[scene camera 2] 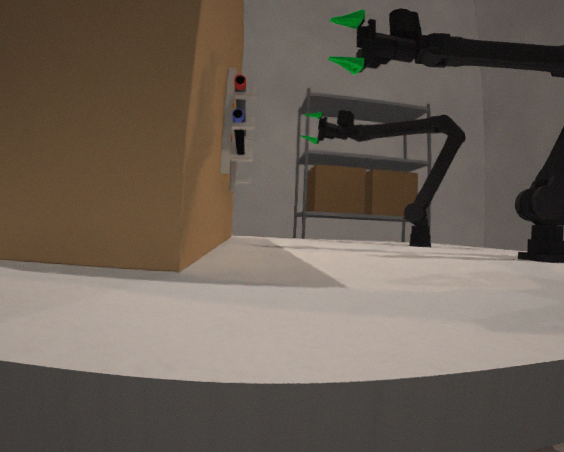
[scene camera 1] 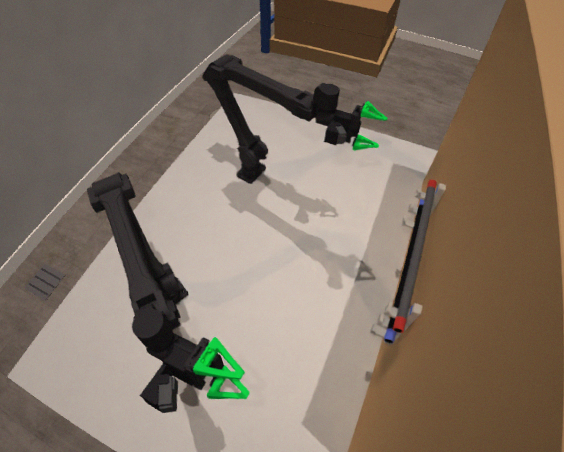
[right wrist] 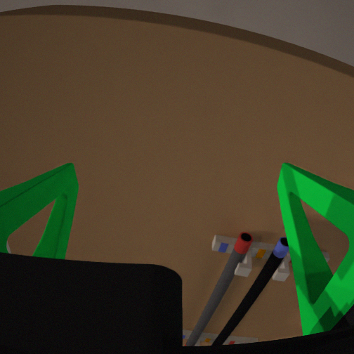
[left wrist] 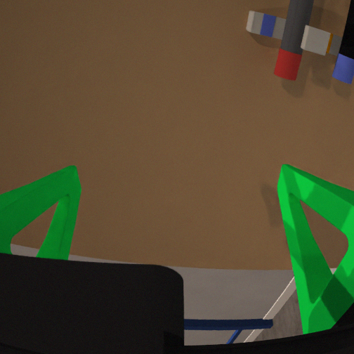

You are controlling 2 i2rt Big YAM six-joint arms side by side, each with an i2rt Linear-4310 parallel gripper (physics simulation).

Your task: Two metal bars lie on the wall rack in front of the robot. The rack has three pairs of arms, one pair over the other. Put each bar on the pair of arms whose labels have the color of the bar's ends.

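Places are measured from the left arm's base along level axes (x ahead, y left, z up), in metres.
Where they show: left gripper, between the fingertips: (scene camera 2: 329, 38) (scene camera 1: 382, 133); right gripper, between the fingertips: (scene camera 2: 302, 125) (scene camera 1: 245, 386); left arm's base, origin of its link: (scene camera 2: 545, 260) (scene camera 1: 251, 172); right arm's base, origin of its link: (scene camera 2: 419, 246) (scene camera 1: 169, 295).
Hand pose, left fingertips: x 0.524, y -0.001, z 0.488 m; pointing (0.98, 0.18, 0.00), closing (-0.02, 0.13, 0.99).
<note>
Things, the pixels of their top centre, and the offset from my left fingertips. "spot": a spot on its surface instead.
- grey bar with red ends, centre of its top: (scene camera 1: 420, 243) (scene camera 2: 241, 110) 0.242 m ahead, 0.226 m right, 0.105 m down
- rack, a spot on its surface: (scene camera 2: 225, 160) spot: 0.224 m ahead, 0.010 m right, 0.295 m down
The grey bar with red ends (scene camera 1: 417, 250) (scene camera 2: 240, 82) (left wrist: 300, 20) (right wrist: 220, 287) lies on the top pair of arms, by the blue labels (left wrist: 268, 25) (right wrist: 223, 247). The black bar with blue ends (scene camera 1: 389, 335) (scene camera 2: 238, 116) (left wrist: 344, 69) (right wrist: 247, 305) lies on the middle pair, by the orange labels (right wrist: 260, 253). A red label (right wrist: 231, 343) marks the lowest pair of the rack (scene camera 2: 225, 160). My left gripper (scene camera 1: 382, 132) (scene camera 2: 329, 39) (left wrist: 178, 176) is open and empty, beyond one end of the bars. My right gripper (scene camera 1: 245, 384) (scene camera 2: 303, 126) (right wrist: 177, 174) is open and empty, apart from the bars.
The rack is fixed to a tall brown wall panel (scene camera 1: 465, 280) (scene camera 2: 100, 125). A grey shelf unit (scene camera 2: 365, 160) with boxes stands in the background in scene camera 2. Stacked boxes (scene camera 1: 330, 30) stand at the top of scene camera 1, beside a blue post (scene camera 1: 265, 30).
</note>
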